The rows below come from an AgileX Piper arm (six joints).
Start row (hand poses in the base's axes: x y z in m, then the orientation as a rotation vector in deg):
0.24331 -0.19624 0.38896 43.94 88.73 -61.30
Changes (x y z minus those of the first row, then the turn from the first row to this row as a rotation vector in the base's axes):
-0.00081 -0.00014 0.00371 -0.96 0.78 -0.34
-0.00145 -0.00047 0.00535 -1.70 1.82 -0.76
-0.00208 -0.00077 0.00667 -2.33 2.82 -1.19
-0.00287 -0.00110 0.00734 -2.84 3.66 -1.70
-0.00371 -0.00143 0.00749 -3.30 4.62 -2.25
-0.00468 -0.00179 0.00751 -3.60 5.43 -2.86
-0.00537 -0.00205 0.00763 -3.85 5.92 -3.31
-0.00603 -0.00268 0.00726 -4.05 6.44 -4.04
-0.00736 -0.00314 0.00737 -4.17 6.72 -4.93
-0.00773 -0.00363 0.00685 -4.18 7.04 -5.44
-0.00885 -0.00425 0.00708 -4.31 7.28 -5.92
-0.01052 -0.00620 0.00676 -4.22 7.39 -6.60
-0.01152 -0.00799 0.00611 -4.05 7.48 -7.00
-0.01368 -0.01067 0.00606 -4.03 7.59 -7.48
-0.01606 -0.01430 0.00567 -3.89 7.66 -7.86
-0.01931 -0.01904 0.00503 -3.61 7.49 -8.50
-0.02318 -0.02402 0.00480 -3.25 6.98 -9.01
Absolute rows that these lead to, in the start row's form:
0.24250 -0.19638 0.39267 43.24 88.69 -62.64
0.24186 -0.19671 0.39431 42.63 88.98 -64.01
0.24123 -0.19701 0.39563 42.12 89.30 -65.30
0.24044 -0.19734 0.39630 41.83 89.54 -66.48
0.23960 -0.19767 0.39645 41.54 89.90 -67.72
0.23863 -0.19803 0.39647 41.49 90.23 -68.82
0.23794 -0.19829 0.39659 41.47 90.35 -69.59
0.23728 -0.19892 0.39622 41.71 90.46 -70.55
0.23595 -0.19938 0.39633 42.26 90.39 -71.45
0.23558 -0.19987 0.39581 42.54 90.51 -72.01
0.23446 -0.20049 0.39604 42.74 90.49 -72.59
0.23279 -0.20244 0.39572 43.33 90.46 -73.10
0.23179 -0.20423 0.39507 43.75 90.55 -73.33
0.22963 -0.20691 0.39502 44.13 90.52 -73.73
0.22725 -0.21054 0.39463 44.52 90.57 -73.96
0.22400 -0.21528 0.39399 45.34 90.44 -74.15
0.22013 -0.22026 0.39376 46.26 90.11 -74.00

